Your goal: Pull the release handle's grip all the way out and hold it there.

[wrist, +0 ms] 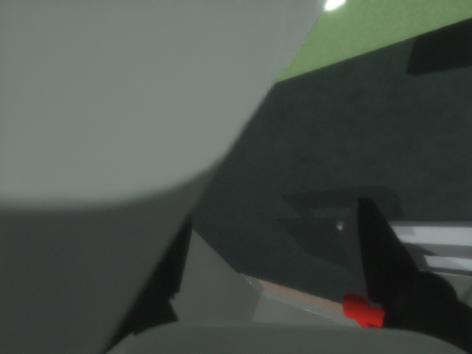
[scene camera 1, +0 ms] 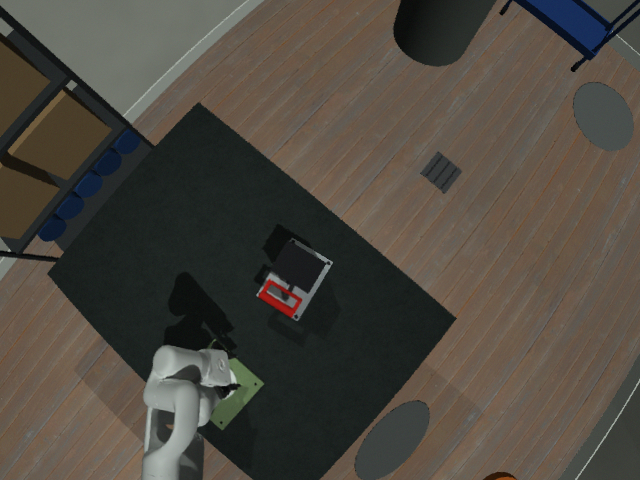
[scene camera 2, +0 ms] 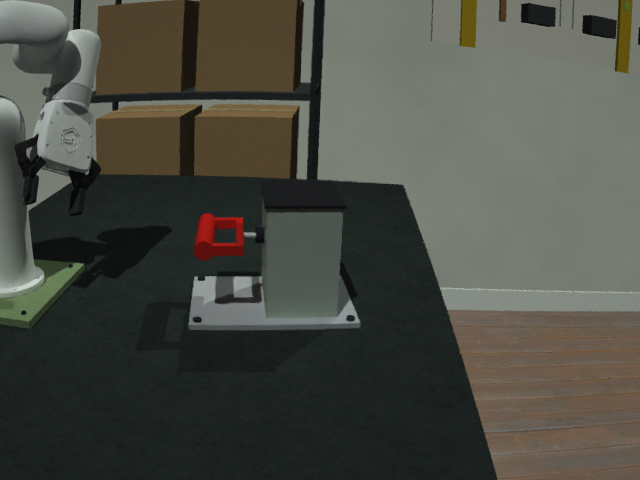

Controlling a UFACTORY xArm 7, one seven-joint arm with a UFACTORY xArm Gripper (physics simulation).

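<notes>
The release handle's red grip (scene camera 1: 277, 306) (scene camera 2: 205, 237) (wrist: 363, 310) is a thick bar on a rectangular frame. A short pale rod (scene camera 2: 249, 235) joins it to the dark collar on a pale grey housing (scene camera 2: 302, 263) with a black top (scene camera 1: 299, 266). The housing stands on a light base plate (scene camera 1: 310, 302) (scene camera 2: 227, 317) (wrist: 435, 234), and the grip hangs above this plate. My gripper (scene camera 1: 237, 370) (scene camera 2: 53, 206) (wrist: 268, 213) is open and empty, fingers pointing down. In the second scene view it is left of the grip, higher and apart from it. In the wrist view one finger partly hides the grip.
The arm's base stands on a green plate (scene camera 1: 245, 395) (scene camera 2: 51, 289) at the edge of the dark mat (scene camera 1: 206, 206) (scene camera 2: 403, 387). A shelf rack (scene camera 2: 315, 103) with cardboard boxes (scene camera 1: 62, 136) (scene camera 2: 248, 139) stands behind. A dark column (scene camera 1: 439, 31) and a blue cart are farther off.
</notes>
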